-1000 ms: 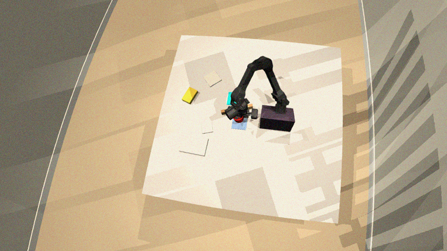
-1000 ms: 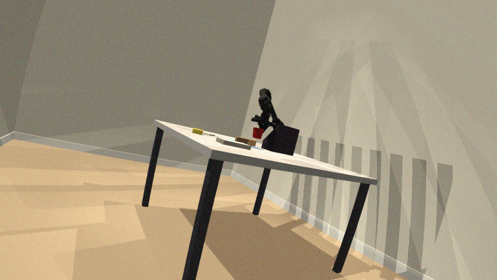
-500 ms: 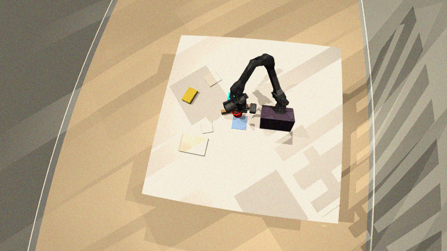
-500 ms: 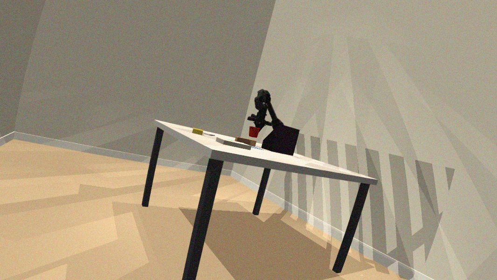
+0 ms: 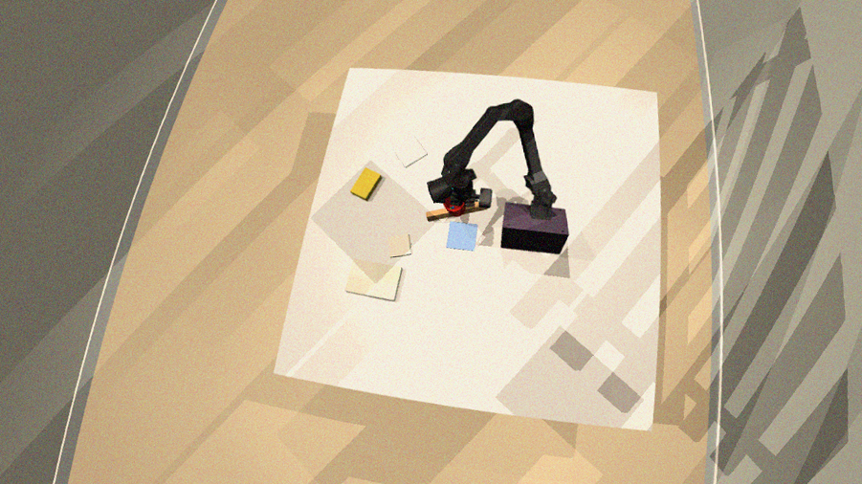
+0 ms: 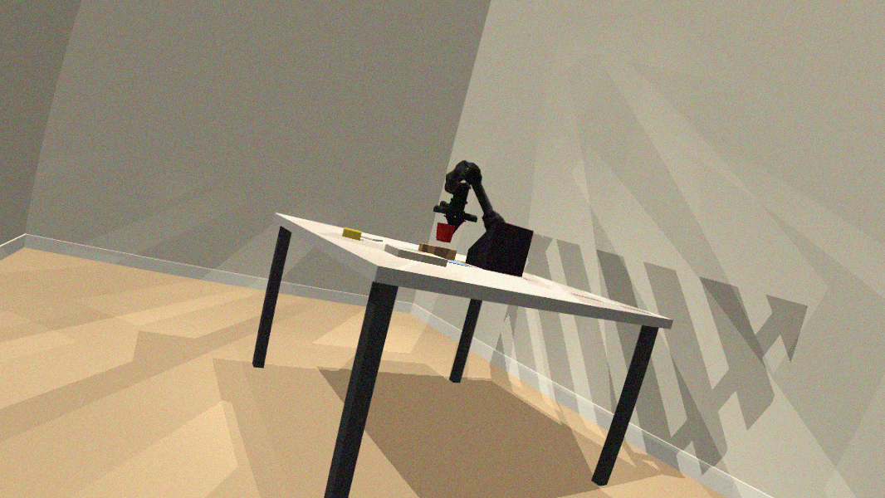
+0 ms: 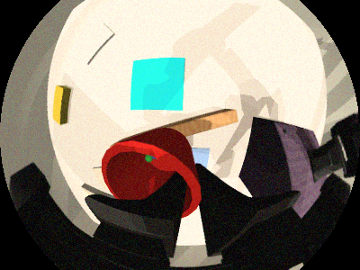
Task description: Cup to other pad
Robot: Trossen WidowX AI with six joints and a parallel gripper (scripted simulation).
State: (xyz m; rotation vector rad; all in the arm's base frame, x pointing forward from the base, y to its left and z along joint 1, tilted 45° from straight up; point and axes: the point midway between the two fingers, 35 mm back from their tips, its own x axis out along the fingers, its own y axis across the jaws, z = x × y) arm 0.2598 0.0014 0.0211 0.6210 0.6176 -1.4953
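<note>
My gripper tip is 60 mm short of the cyan pad, 100 mm to the left of it and 110 mm above it. Round my gripper tip: red cup (30 mm ahead); then light blue pad (70 mm to the left, 110 mm below); then wooden bar (30 mm ahead, 10 mm to the right, 90 mm below).
</note>
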